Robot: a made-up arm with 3 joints. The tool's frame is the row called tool.
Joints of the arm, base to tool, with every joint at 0 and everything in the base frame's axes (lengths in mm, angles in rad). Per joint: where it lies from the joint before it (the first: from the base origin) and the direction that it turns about. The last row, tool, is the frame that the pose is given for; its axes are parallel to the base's.
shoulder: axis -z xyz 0 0 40
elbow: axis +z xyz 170 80 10
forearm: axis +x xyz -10 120 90
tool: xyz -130 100 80
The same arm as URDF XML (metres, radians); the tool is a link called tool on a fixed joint. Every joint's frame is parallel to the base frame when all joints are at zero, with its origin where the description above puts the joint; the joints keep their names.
<robot name="arm">
<joint name="shoulder" type="continuous"><parent link="base"/><child link="link1"/><origin xyz="0 0 0.04"/><axis xyz="0 0 -1"/></joint>
<joint name="elbow" type="continuous"><parent link="link1"/><child link="link2"/><origin xyz="0.17 0.08 0.01"/><axis xyz="0 0 1"/></joint>
<joint name="forearm" type="continuous"><parent link="link2"/><child link="link3"/><origin xyz="-0.01 0.12 0.09"/><axis xyz="1 0 0"/></joint>
<joint name="tool_fixed" type="fixed"><parent link="link3"/><child link="tool"/><origin xyz="-0.13 0.1 0.08"/></joint>
<link name="base"/>
<link name="link1"/>
<link name="link2"/>
<link name="link3"/>
<link name="tool"/>
</robot>

